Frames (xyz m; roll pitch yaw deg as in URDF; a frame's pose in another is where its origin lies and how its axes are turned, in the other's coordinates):
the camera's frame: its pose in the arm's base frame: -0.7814 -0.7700 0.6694 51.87 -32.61 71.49
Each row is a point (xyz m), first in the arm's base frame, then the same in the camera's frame.
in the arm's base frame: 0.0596 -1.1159 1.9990
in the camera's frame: 0.6651 0.3467 1.4255
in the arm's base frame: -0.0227 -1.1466 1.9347
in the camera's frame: 0.5840 0.3696 1.3568
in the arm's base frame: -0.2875 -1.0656 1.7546
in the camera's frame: 0.4808 0.4243 1.0478
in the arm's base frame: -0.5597 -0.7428 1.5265
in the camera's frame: 0.5429 0.4027 0.5724
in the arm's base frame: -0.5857 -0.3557 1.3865
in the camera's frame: 0.7697 0.2489 0.2641
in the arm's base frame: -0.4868 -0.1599 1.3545
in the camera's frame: 0.9353 0.1162 0.2001
